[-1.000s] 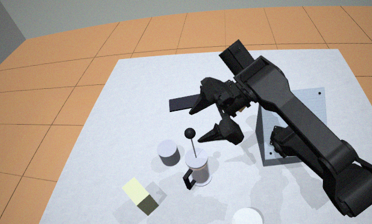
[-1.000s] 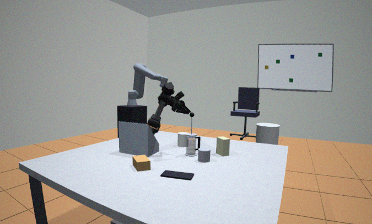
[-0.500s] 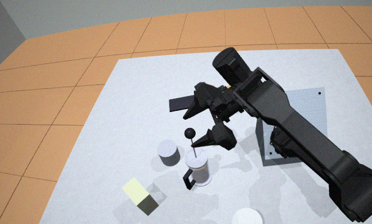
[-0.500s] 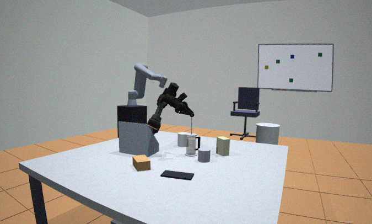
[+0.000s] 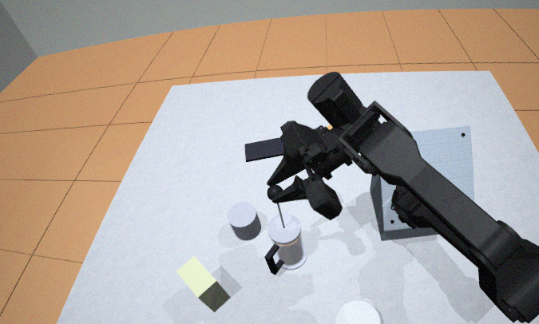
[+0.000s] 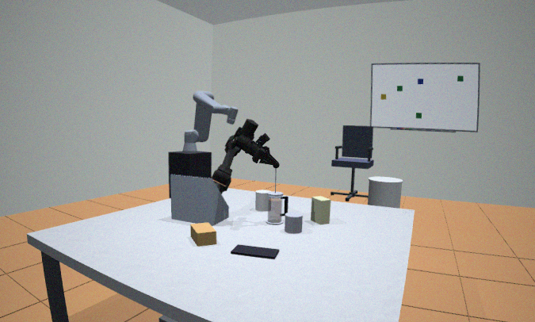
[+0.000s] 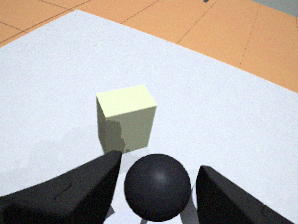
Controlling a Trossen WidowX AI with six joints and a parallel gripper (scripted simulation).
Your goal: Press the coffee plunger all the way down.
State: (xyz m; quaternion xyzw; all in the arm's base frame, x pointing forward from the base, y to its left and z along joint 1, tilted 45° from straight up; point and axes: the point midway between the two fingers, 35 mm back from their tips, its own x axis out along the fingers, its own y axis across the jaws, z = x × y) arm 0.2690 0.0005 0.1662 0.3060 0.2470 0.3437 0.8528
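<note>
My gripper tip is 10 mm to the right of the glass coffee press and 130 mm above it. Also, from my gripper tip: grey cylinder 120 mm ahead, 60 mm to the right, 230 mm below; orange block 90 mm behind, 370 mm to the right, 240 mm below.
</note>
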